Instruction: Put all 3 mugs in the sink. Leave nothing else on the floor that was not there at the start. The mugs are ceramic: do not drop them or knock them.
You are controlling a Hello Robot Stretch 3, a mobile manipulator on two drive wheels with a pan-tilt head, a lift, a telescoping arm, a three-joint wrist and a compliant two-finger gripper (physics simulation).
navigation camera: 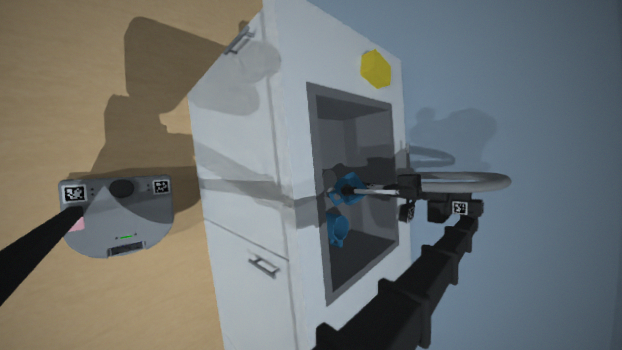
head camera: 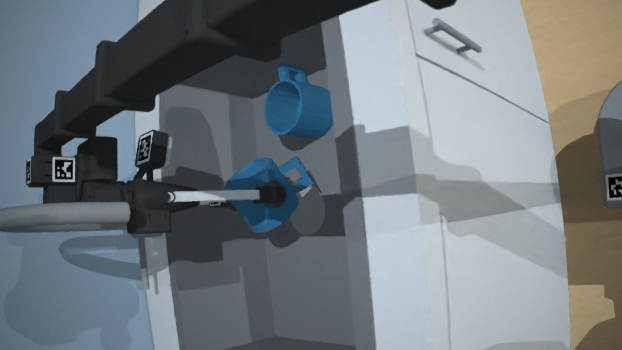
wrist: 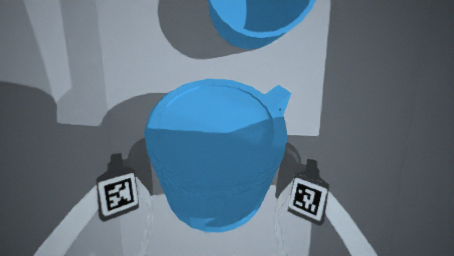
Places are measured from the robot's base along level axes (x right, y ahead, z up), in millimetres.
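Pixels of known places: gripper, fingertip midpoint: (navigation camera: 350, 187) (head camera: 262, 197) (wrist: 216, 159); robot's base, link origin: (navigation camera: 121, 187).
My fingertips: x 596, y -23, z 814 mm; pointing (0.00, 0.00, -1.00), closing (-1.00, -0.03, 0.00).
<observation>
For each thing: its top centre in the pictures, then the offset to it from my fingertips.
- second blue mug, top centre: (head camera: 280, 96) (navigation camera: 342, 232) dx -25, dy -159, dz -24 mm
- yellow block, top centre: (navigation camera: 383, 67) dx -9, dy +366, dz +141 mm
My gripper (head camera: 265, 195) (navigation camera: 351, 190) (wrist: 216, 159) is shut on a blue mug (head camera: 250, 175) (navigation camera: 356, 197) (wrist: 210, 110), with one fingertip on each side in the wrist view. This mug is inside the sink (head camera: 360, 300) (navigation camera: 312, 135), beside the round drain. Its handle points towards the cabinet front in the head view. The gap below it, if any, is unclear. A second blue mug (head camera: 317, 112) (navigation camera: 337, 227) (wrist: 240, 35) is in the sink a little apart from the held one, with its opening showing. The third mug does not show in these views.
A yellow block (navigation camera: 375, 70) is on the white counter beside the sink. My dark arm (head camera: 145, 60) (navigation camera: 400, 305) reaches over the counter and sink. My grey base (navigation camera: 117, 215) stands on the wooden floor before the cabinet, with a small pink patch (navigation camera: 76, 224) beside the mast. A blue wall is behind.
</observation>
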